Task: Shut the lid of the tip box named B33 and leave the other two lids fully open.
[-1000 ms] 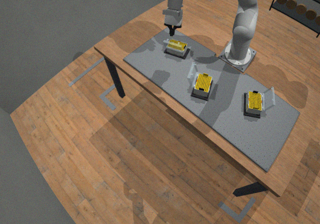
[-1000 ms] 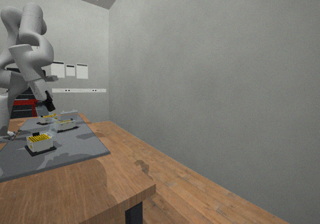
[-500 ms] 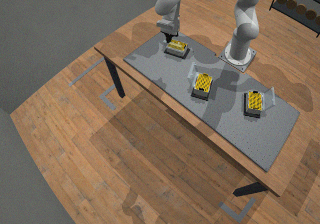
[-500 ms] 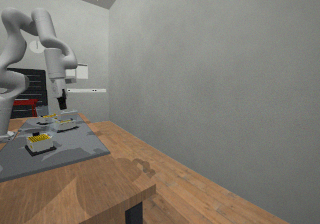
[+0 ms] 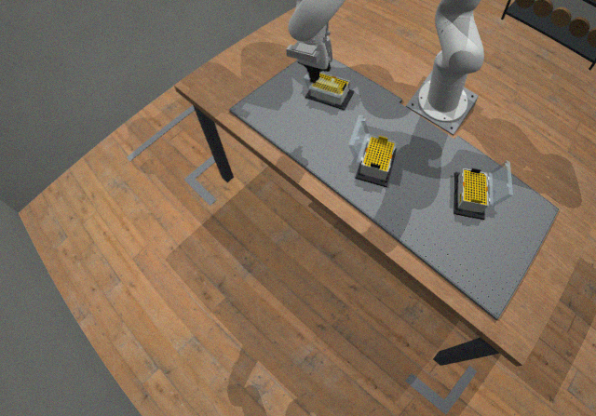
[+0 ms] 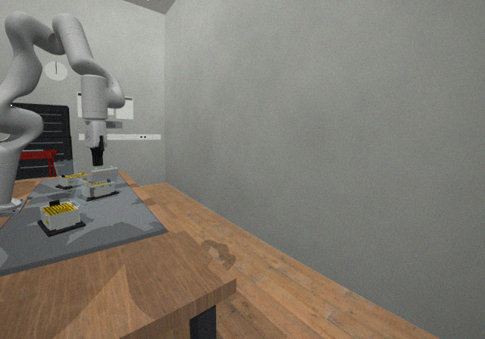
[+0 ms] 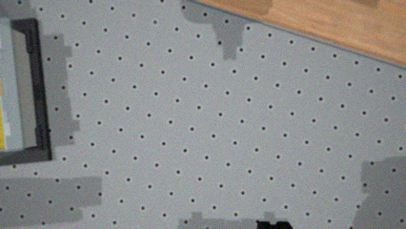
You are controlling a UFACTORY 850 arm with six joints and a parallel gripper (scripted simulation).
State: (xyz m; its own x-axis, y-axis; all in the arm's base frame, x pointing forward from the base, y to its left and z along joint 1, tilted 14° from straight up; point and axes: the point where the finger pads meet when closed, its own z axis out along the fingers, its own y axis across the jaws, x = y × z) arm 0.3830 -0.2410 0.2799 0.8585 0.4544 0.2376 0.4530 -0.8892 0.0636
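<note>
My hand is 60 mm past the tip box lid, 30 mm to the left of it and 110 mm above it.
</note>
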